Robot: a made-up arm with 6 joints.
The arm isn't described. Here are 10 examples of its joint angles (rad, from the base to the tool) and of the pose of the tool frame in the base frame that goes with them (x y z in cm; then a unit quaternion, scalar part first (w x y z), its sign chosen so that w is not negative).
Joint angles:
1: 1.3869 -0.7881 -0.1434 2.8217 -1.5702 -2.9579
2: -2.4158 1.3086 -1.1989 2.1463 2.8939 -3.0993
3: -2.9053 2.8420 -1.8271 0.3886 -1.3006 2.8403
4: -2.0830 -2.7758 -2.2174 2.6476 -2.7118 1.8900
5: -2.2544 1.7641 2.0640 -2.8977 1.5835 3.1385
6: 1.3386 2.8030 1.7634 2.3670 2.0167 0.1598
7: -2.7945 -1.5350 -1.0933 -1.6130 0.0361 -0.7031
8: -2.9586 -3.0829 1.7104 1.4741 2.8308 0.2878
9: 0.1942 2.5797 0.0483 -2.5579 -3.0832 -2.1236
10: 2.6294 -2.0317 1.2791 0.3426 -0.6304 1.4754
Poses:
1: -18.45 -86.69 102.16 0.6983 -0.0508 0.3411 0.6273
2: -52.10 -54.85 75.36 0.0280 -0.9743 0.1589 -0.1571
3: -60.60 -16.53 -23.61 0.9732 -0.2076 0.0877 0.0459
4: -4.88 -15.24 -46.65 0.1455 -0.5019 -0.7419 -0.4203
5: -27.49 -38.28 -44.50 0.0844 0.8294 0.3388 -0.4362
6: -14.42 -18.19 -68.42 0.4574 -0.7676 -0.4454 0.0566
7: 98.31 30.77 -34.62 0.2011 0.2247 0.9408 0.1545
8: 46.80 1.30 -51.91 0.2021 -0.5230 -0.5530 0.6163
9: 57.98 16.56 -86.41 0.9148 -0.0487 -0.2736 0.2930
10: 93.14 -56.05 19.02 0.5024 -0.3341 0.5323 -0.5939
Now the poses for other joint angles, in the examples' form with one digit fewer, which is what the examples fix.
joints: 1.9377 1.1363 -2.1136 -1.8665 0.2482 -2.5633
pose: -9.5 16.6 76.9 0.327 -0.125 0.493 -0.797
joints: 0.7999 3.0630 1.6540 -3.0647 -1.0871 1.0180
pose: -37.5 -30.9 -53.2 0.771 0.232 -0.063 -0.589
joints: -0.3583 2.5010 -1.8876 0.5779 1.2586 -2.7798
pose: 78.1 -19.7 -6.4 0.271 -0.754 0.187 -0.568
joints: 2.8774 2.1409 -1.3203 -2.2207 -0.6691 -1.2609
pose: -104.7 19.2 9.9 0.782 0.261 -0.549 -0.135
